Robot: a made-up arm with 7 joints.
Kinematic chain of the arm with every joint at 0, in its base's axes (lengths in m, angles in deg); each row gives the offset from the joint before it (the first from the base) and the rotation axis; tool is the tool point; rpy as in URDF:
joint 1: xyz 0 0 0.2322 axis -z
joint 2: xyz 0 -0.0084 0.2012 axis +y
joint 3: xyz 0 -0.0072 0.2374 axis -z
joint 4: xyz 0 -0.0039 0.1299 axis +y
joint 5: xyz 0 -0.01 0.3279 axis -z
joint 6: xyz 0 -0.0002 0.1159 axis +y
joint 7: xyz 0 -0.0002 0.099 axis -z
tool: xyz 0 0 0 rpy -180 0 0
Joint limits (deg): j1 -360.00..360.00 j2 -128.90..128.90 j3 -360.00..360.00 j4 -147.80..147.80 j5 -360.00..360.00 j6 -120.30..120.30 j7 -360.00..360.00
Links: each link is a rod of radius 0.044 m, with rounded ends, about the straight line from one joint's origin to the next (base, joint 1, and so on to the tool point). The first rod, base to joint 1, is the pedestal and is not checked.
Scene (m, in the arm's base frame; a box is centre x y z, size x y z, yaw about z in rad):
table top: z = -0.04
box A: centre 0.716 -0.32 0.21 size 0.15 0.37 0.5 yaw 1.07
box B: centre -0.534 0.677 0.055 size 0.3 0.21 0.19 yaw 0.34
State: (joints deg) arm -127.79 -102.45 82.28 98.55 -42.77 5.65 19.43
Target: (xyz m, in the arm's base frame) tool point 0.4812 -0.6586 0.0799
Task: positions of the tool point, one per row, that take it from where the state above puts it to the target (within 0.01 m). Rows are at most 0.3 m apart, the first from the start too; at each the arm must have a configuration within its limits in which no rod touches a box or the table.
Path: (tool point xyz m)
1: 0.6305 0.0952 0.5286
2: 0.6312 0.1008 0.6363
3: 0.6058 0.1267 0.7500
4: 0.5519 0.1719 0.8599
5: 0.4697 0.2329 0.9558
6: 0.3613 0.3047 1.0290
7: 0.5266 0.1034 1.0130
8: 0.6429 -0.1205 0.9218
9: 0.6947 -0.3365 0.7635
10: 0.6781 -0.5138 0.5547
11: 0.6012 -0.6265 0.3182
12: 0.4812 -0.6586 0.0799

